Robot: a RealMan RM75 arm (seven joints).
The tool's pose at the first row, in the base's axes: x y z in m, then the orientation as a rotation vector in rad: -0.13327 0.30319 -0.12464 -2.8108 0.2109 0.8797
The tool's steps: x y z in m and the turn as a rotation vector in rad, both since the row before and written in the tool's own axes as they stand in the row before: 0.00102 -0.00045 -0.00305 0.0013 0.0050 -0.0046; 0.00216 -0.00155 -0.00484 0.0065 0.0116 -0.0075; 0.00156 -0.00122 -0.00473 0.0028 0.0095 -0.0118; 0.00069 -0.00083 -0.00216 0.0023 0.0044 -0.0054; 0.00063 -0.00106 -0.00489 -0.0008 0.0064 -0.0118; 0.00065 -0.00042 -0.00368 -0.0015 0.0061 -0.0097; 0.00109 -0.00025 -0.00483 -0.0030 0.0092 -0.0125; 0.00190 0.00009 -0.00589 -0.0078 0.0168 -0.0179; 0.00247 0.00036 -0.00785 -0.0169 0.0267 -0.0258; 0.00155 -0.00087 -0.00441 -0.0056 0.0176 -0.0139; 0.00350 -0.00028 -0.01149 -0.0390 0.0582 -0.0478; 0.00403 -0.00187 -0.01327 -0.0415 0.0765 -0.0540
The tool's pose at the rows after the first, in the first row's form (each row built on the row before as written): -0.13068 0.30287 -0.12271 -2.8114 0.2056 0.8713; -0.12599 0.30314 -0.11981 -2.8100 0.1991 0.8514; -0.12195 0.30314 -0.11665 -2.8103 0.1848 0.8347; -0.12009 0.30341 -0.11513 -2.8095 0.1787 0.8267; -0.11683 0.30327 -0.11128 -2.8115 0.1627 0.8155; -0.11432 0.30280 -0.10852 -2.8142 0.1494 0.8053; -0.11089 0.30190 -0.10506 -2.8192 0.1320 0.7906; -0.10632 0.30043 -0.10116 -2.8308 0.1064 0.7654; -0.10038 0.29834 -0.09585 -2.8531 0.0677 0.7266; -0.09687 0.29831 -0.09264 -2.8626 0.0484 0.7001; -0.08853 0.29639 -0.08421 -2.9106 -0.0255 0.6152; -0.07946 0.29633 -0.07355 -2.9601 -0.1082 0.5002
